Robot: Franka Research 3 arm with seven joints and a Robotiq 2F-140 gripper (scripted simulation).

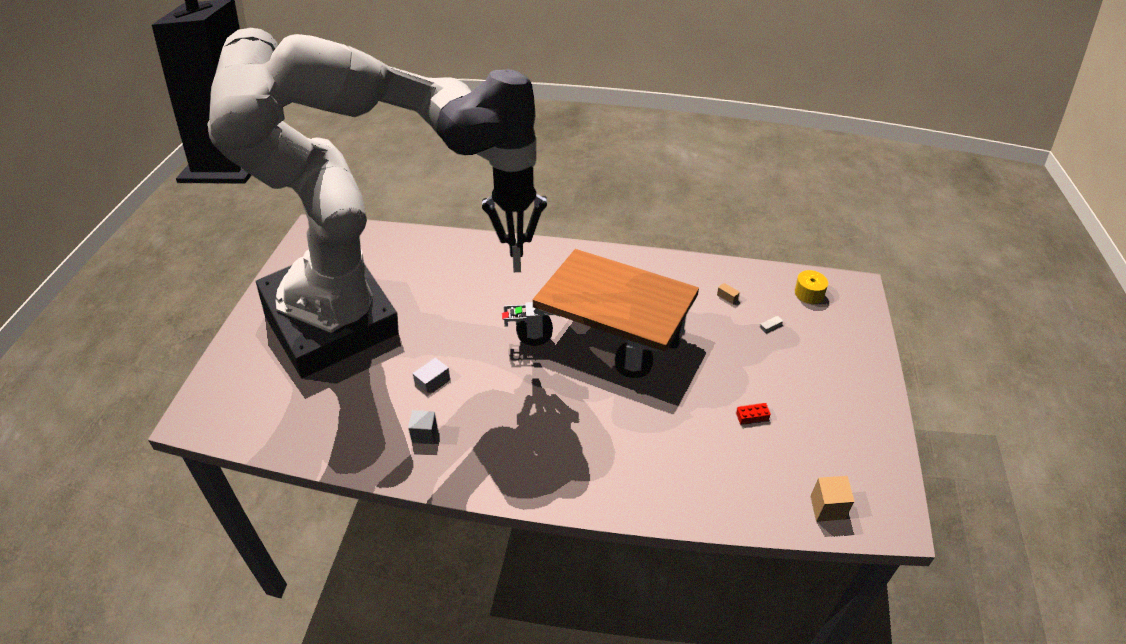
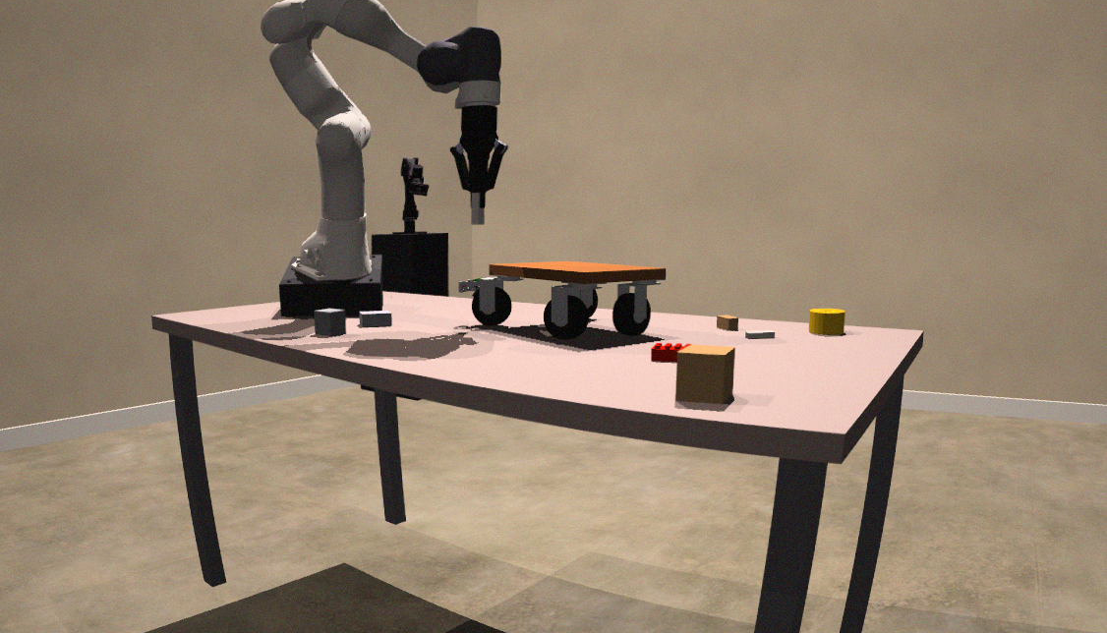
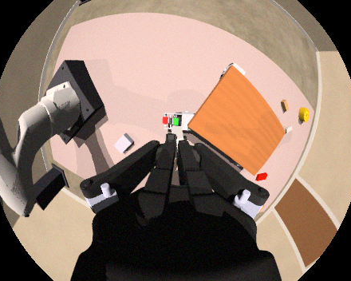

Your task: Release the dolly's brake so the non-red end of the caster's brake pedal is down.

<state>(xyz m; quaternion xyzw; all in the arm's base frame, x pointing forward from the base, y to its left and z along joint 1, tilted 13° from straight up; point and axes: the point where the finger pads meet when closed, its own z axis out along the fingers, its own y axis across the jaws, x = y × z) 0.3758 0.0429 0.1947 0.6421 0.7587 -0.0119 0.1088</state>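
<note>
My gripper is now 16 cm above the brake pedal and 1 cm past it. Also, from my hand: red brick (50 cm ahead, 22 cm below, 18 cm to the right); small brown block (47 cm ahead, 23 cm below, 20 cm to the left); grey block (29 cm to the right, 22 cm below, 15 cm behind).
</note>
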